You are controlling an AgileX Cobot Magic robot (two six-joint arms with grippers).
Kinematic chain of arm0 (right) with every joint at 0, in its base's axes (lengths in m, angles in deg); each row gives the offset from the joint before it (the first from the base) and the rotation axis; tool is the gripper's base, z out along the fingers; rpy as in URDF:
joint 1: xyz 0 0 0.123 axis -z
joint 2: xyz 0 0 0 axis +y
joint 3: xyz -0.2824 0 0.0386 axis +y
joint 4: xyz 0.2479 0 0.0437 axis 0.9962 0 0.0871
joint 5: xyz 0 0 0 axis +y
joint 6: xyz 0.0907 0 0.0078 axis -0.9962 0 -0.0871
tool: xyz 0 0 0 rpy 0 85 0
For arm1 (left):
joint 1: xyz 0 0 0.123 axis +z
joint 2: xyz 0 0 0 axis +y
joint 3: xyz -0.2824 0 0.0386 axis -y
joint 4: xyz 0.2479 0 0.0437 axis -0.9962 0 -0.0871
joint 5: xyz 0 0 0 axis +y
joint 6: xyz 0.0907 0 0.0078 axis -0.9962 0 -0.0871
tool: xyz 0 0 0 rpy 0 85 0
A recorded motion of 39 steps. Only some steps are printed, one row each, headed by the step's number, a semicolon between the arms.
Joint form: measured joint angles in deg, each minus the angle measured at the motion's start. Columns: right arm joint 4, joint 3, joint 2, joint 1, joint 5, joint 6; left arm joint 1, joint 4, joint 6, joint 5, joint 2, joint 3.
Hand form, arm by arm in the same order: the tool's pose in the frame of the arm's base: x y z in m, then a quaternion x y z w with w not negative. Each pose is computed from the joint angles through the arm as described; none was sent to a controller.
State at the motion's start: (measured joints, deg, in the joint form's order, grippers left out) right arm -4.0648 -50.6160 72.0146 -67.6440 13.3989 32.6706; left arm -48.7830 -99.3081 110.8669 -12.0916 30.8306 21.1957
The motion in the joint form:
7: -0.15 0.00 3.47 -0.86 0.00 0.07; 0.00 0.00 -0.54 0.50 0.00 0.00
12: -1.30 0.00 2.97 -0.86 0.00 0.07; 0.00 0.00 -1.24 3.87 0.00 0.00
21: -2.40 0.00 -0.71 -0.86 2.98 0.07; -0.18 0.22 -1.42 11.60 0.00 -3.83
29: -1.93 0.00 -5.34 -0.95 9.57 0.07; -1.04 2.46 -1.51 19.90 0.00 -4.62
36: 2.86 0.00 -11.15 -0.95 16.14 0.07; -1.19 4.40 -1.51 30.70 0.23 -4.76
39: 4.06 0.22 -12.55 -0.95 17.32 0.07; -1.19 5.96 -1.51 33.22 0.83 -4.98
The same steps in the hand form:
7: 0.1062 0.2655 0.2915 -0.69712 0.53667 0.12249 0.45936; 0.0641 -0.1003 0.2923 0.30418 0.68062 -0.39374 0.53776
12: 0.1061 0.2640 0.2940 -0.69988 0.52944 0.11710 0.46491; 0.0686 -0.0976 0.2931 0.28939 0.68394 -0.37453 0.55517
21: 0.1018 0.2506 0.3079 -0.70036 0.52354 0.11031 0.47247; 0.0774 -0.0899 0.2721 0.25310 0.71429 -0.32567 0.56539
29: 0.0945 0.2308 0.3202 -0.70298 0.53345 0.10561 0.45836; 0.0853 -0.0818 0.2692 0.19998 0.72916 -0.29357 0.58493
36: 0.0821 0.2069 0.3353 -0.68900 0.55722 0.13423 0.44358; 0.0958 -0.0689 0.2695 0.12827 0.74116 -0.24094 0.61333
39: 0.0789 0.2012 0.3379 -0.68544 0.56164 0.14261 0.44090; 0.0987 -0.0664 0.2667 0.10667 0.75021 -0.22896 0.61105

